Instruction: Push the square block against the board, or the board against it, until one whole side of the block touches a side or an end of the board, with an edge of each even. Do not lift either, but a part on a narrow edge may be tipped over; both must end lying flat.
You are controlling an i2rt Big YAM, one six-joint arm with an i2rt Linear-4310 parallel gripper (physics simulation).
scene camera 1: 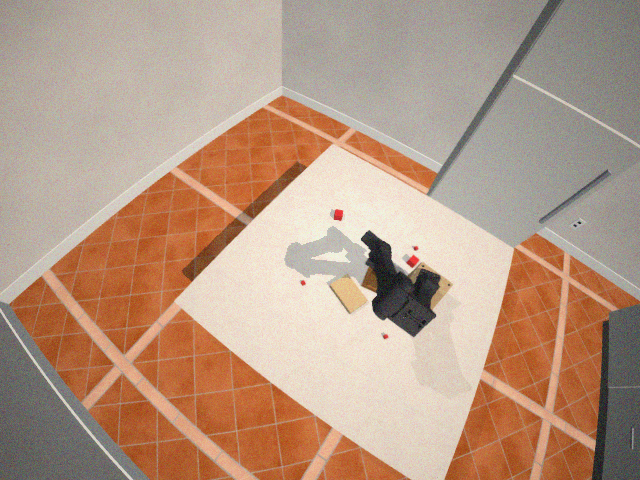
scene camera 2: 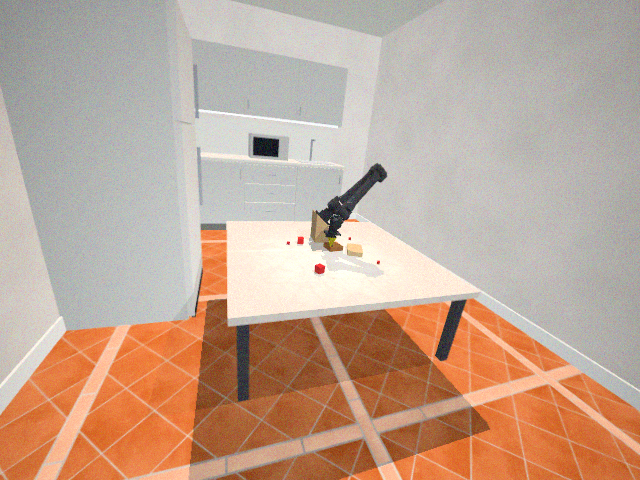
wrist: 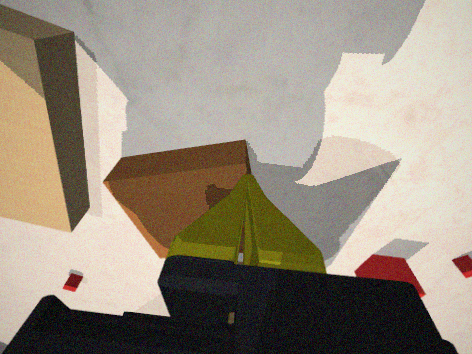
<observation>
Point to a tan board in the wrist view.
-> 51, 190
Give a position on a brown square block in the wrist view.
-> At 162, 193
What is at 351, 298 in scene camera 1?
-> A tan board.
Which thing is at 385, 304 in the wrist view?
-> My gripper.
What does my gripper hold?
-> Nothing.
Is my gripper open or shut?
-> Shut.
</observation>
